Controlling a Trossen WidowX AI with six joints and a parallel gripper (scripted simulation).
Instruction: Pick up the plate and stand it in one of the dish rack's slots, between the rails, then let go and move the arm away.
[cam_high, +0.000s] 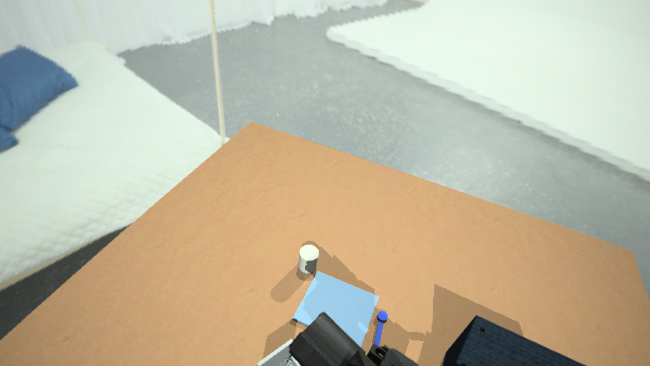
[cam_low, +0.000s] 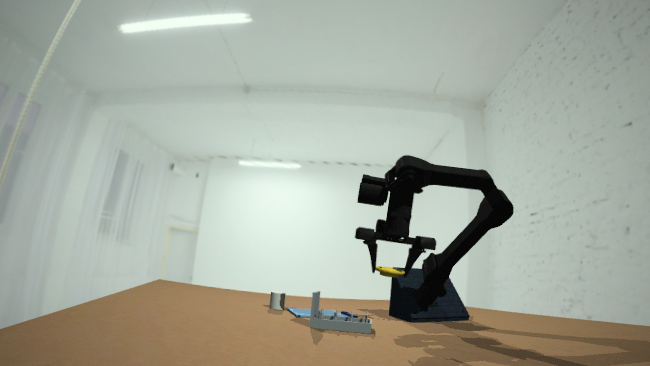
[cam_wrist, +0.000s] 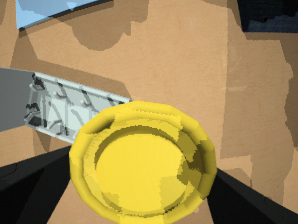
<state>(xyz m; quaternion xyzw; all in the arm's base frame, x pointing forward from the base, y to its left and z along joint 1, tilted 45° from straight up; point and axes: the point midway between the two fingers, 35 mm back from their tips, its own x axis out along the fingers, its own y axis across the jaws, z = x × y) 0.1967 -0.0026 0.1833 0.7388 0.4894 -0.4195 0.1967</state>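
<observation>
Right now my gripper tip is 9 cm short of the grey dish rack, 4 cm to the left of it and 11 cm above it. Round my gripper tip: yellow plate (1 cm above); then light blue mat (8 cm ahead, 24 cm to the right, 13 cm below); then blue spoon (2 cm behind, 23 cm to the right, 13 cm below).
</observation>
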